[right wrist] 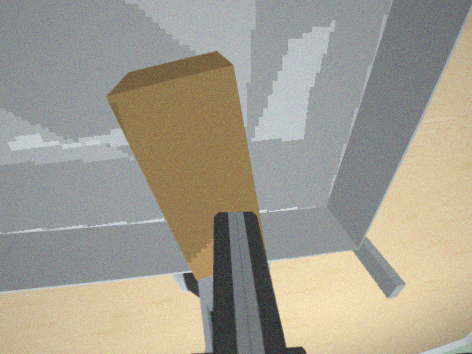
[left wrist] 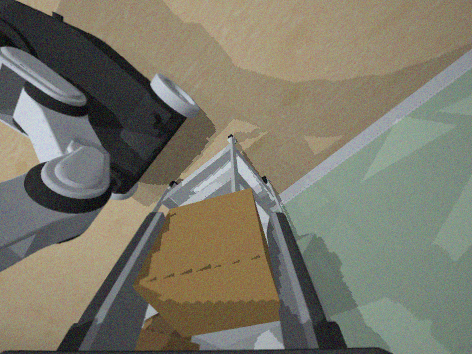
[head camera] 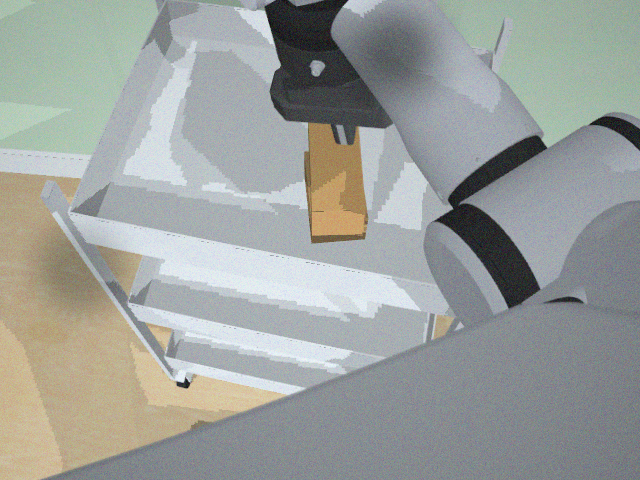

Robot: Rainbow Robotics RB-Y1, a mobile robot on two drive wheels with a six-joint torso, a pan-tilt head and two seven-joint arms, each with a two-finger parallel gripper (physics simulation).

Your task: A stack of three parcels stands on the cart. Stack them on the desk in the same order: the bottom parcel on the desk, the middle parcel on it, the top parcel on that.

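Places are measured from the robot's base along level axes (x ahead, y left, z up), in millimetres.
Pixels of known places: left gripper, fingertip midpoint: (left wrist: 217,222); right gripper, fingertip midpoint: (right wrist: 234,226) (head camera: 345,136).
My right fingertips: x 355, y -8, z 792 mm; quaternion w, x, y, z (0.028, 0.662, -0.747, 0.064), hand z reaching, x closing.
Observation:
Ahead of a thing's pixels: the offset from my right fingertips to its top centre. "pt": to the spot under its first point.
My left gripper (left wrist: 217,222) is shut on a brown parcel {165 mm back, 369 mm left, 40 mm up} (left wrist: 210,240), which sits between its fingers in the left wrist view. Another brown parcel {5 mm back, 9 mm left, 26 mm down} (head camera: 338,180) (right wrist: 185,145) lies on the top tray of the white cart (head camera: 206,255) (left wrist: 233,167) (right wrist: 385,125). The edge of a parcel beneath it {pt 2 mm ahead, 38 mm left, 79 mm down} (head camera: 307,175) shows at its left in the head view; the rest is hidden. My right gripper (head camera: 345,140) (right wrist: 234,226) is shut and empty, its fingertips over one end of the upper parcel; whether they touch it I cannot tell. The desk does not show.
The cart's raised tray walls surround the parcels, with two lower shelves (head camera: 289,310) below. A corner post (head camera: 95,258) rises at the left. My right arm (head camera: 439,98) (left wrist: 45,215) reaches over the tray. The robot's dark base (left wrist: 110,90) stands beside the cart.

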